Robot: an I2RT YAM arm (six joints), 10 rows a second.
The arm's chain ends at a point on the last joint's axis. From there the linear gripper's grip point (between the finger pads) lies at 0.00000 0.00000 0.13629 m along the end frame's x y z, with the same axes.
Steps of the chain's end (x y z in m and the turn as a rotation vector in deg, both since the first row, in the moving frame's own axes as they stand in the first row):
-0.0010, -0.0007, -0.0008, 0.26, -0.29, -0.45
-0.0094, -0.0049, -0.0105, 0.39, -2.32, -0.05
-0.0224, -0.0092, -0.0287, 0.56, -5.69, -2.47
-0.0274, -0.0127, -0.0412, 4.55, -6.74, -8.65
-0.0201, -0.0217, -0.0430, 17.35, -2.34, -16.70
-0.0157, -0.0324, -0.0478, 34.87, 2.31, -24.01
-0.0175, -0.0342, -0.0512, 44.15, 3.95, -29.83
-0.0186, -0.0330, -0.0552, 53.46, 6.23, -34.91
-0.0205, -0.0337, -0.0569, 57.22, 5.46, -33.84
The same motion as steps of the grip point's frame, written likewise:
-0.0017, -0.0013, -0.0008, 0.26, -0.29, -0.45
-0.0149, -0.0058, -0.0106, 0.39, -2.32, -0.05
-0.0359, -0.0102, -0.0294, 0.56, -5.69, -2.47
-0.0441, -0.0222, -0.0426, 4.55, -6.74, -8.65
-0.0314, -0.0610, -0.0493, 17.35, -2.34, -16.70
-0.0273, -0.1091, -0.0720, 34.87, 2.31, -24.01
-0.0348, -0.1269, -0.0891, 44.15, 3.95, -29.83
-0.0415, -0.1393, -0.1093, 53.46, 6.23, -34.91
-0.0461, -0.1445, -0.1181, 57.22, 5.46, -33.84

